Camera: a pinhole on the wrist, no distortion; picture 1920 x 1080 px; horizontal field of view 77.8 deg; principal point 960.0 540.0 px. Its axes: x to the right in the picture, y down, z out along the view. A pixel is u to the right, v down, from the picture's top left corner.
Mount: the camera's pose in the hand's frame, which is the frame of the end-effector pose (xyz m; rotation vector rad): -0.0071 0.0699 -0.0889 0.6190 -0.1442 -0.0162
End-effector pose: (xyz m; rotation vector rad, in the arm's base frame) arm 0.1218 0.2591 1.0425 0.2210 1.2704 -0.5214
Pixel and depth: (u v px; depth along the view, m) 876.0 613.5 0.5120
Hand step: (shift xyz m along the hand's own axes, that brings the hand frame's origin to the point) -0.1152 -0.1977 0.3368
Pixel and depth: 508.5 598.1 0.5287
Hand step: -0.2802 -0.2024 0.3255
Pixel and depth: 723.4 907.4 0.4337
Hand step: -0.1567 -0.0662 0.3265
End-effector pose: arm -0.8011 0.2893 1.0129 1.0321 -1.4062 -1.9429
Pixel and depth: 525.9 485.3 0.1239
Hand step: -0.0690 -0.0036 0.0016
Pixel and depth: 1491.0 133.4 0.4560
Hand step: 0.1351 -0.3320 0.2142
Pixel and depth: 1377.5 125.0 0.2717
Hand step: 0.0520 -0.1696 0.0872
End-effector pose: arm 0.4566 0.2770 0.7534 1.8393 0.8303 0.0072
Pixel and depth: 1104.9 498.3 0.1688
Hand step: -0.0101 -0.0335 0.0462
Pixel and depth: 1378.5 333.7 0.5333
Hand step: 0.1068 -0.3241 0.3111
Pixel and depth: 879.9 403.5 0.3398
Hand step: -0.0761 -0.1566 0.1590
